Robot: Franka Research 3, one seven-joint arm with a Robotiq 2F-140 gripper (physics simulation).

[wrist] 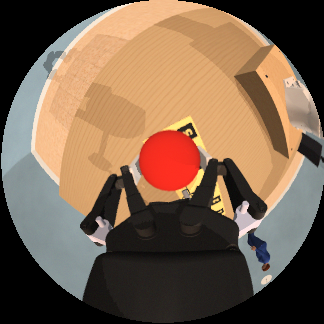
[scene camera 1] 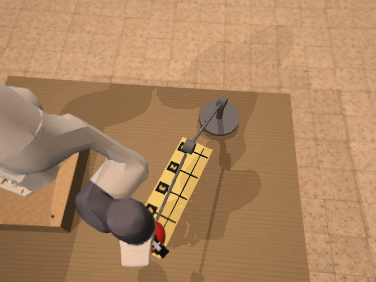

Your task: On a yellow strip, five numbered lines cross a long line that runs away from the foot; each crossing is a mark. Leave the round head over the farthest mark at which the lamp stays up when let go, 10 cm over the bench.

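The lamp's round grey foot (scene camera 1: 219, 125) stands at the upper right of the bench in the scene view. Its thin arm bends at a grey joint (scene camera 1: 188, 146) over the strip's near end and runs down to the red round head (scene camera 1: 160, 234) (wrist: 170, 160). My gripper (scene camera 1: 157, 244) (wrist: 169, 156) is shut on the red head, with a pad on each side of it. The yellow strip (scene camera 1: 203, 149) (wrist: 186, 122) lies under the arm. Its 5 label shows just beyond the head in the wrist view. The head hides the crossing there; its height over the bench is hard to tell.
A wooden block (scene camera 1: 67, 200) (wrist: 265, 100) stands on the bench (scene camera 1: 265, 200) (wrist: 165, 75) at the robot's side. My arm (scene camera 1: 115, 175) reaches over the bench from the left and covers part of the strip's left side. Shadows of lamp and arm fall on the bench.
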